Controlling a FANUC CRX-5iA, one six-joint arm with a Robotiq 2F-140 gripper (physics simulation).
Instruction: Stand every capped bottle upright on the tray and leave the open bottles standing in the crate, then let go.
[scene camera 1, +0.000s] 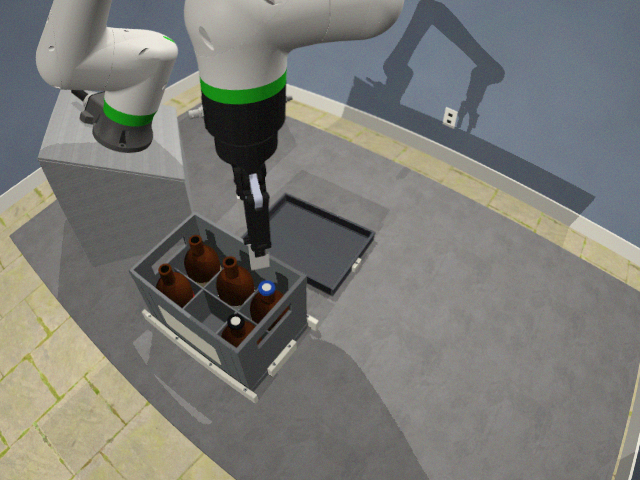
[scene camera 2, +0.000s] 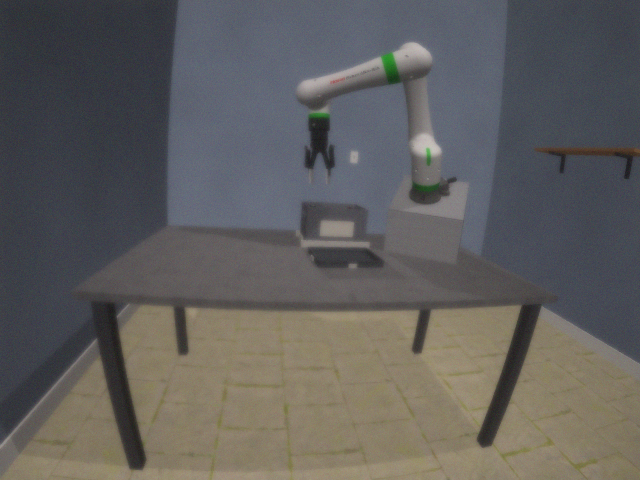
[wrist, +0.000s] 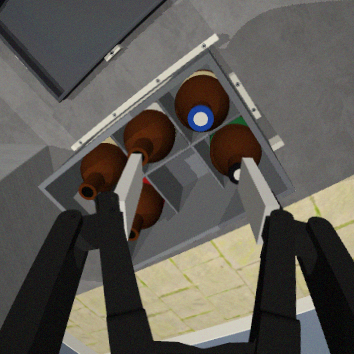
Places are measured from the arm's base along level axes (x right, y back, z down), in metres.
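Pixels of known places: gripper, fingertip midpoint: (scene camera 1: 254, 244) (scene camera 2: 319, 183) (wrist: 190, 171); arm's base, origin of the base link: (scene camera 1: 122, 134) (scene camera 2: 425, 195).
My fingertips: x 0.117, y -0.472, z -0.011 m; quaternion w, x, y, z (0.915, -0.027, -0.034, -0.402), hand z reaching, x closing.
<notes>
Ahead of a thing's pixels: the offset from my fingertips to its middle. "pt": to the spot under its first point. Level surfaces: height alone.
The grey crate @(dx +0.028, dy +0.084, dz +0.185 m) (scene camera 1: 284, 341) (scene camera 2: 310, 222) (wrist: 60, 181) holds five upright brown bottles. A blue-capped bottle @(dx -0.005, dy -0.009, dz +0.187 m) (scene camera 1: 264, 307) (wrist: 200, 100) and a black-capped bottle @(dx +0.079, dy -0.004, dz +0.187 m) (scene camera 1: 235, 321) (wrist: 235, 150) share one end. Three open bottles stand in other compartments: an end bottle @(dx -0.023, dy +0.171, dz +0.187 m) (scene camera 1: 202, 263) (wrist: 102, 165) and a middle bottle @(dx -0.016, dy +0.079, dz +0.187 m) (scene camera 1: 234, 285) (wrist: 150, 135) on the tray side, and another @(dx +0.063, dy +0.176, dz +0.187 m) (scene camera 1: 174, 288) (wrist: 149, 205) on the far side. The low dark tray @(pt dx -0.261, dy +0.029, dz +0.267 m) (scene camera 1: 320, 242) (scene camera 2: 343, 256) (wrist: 75, 40) beside the crate is bare. My gripper (scene camera 1: 259, 255) (scene camera 2: 318, 178) (wrist: 190, 171) is open and empty, above the crate.
Pale strips (scene camera 1: 199, 356) (wrist: 158, 80) border the crate, and small pale blocks (scene camera 1: 356, 264) (wrist: 113, 52) edge the tray. The arm's grey pedestal (scene camera 1: 118, 206) (scene camera 2: 423, 232) stands on the same table @(dz +0.272 m) (scene camera 1: 465, 335) (scene camera 2: 206, 273). The crate's walls and dividers surround the bottles.
</notes>
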